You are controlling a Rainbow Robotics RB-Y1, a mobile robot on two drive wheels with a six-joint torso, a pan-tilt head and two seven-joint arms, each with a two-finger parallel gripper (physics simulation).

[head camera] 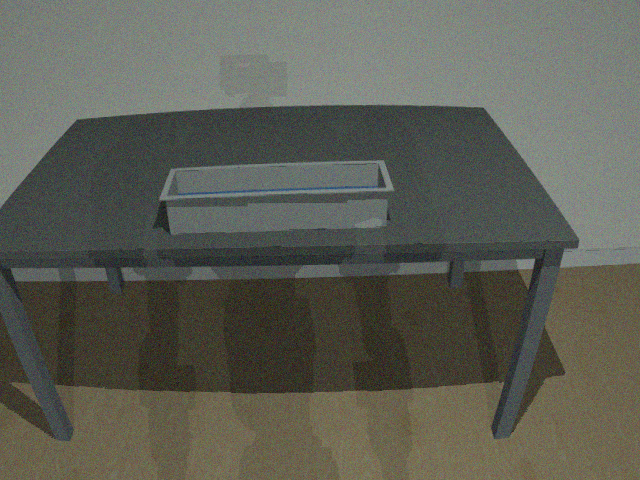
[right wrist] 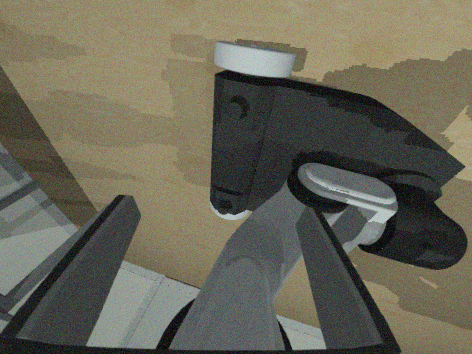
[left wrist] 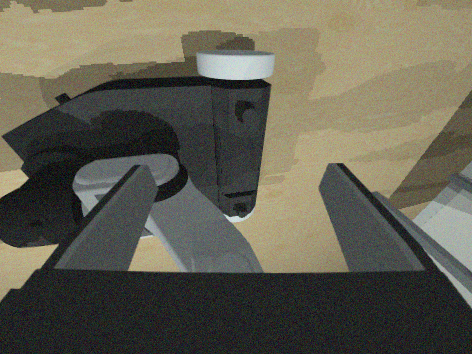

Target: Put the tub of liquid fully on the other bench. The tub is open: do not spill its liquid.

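Note:
The open tub [head camera: 279, 214] is a long, pale grey box with a rim. It stands upright on the dark grey bench [head camera: 439, 170], near the front edge and a little left of the middle. A blue line of liquid [head camera: 279, 190] shows inside it, below the rim. My left gripper [left wrist: 237, 176] is open, with nothing between its fingers. My right gripper [right wrist: 221, 211] is open, with nothing between its fingers. Neither gripper shows in the head camera view, and the tub does not show between the fingers in the wrist views. The other bench cannot be made out in the head camera view.
The bench stands on legs [head camera: 527, 341] [head camera: 38, 356] in front of a pale wall [head camera: 361, 51]. My dark wheeled base [left wrist: 195, 115] [right wrist: 300, 120] shows below the fingers in both wrist views. Shadows lie across the wooden floor [head camera: 594, 320].

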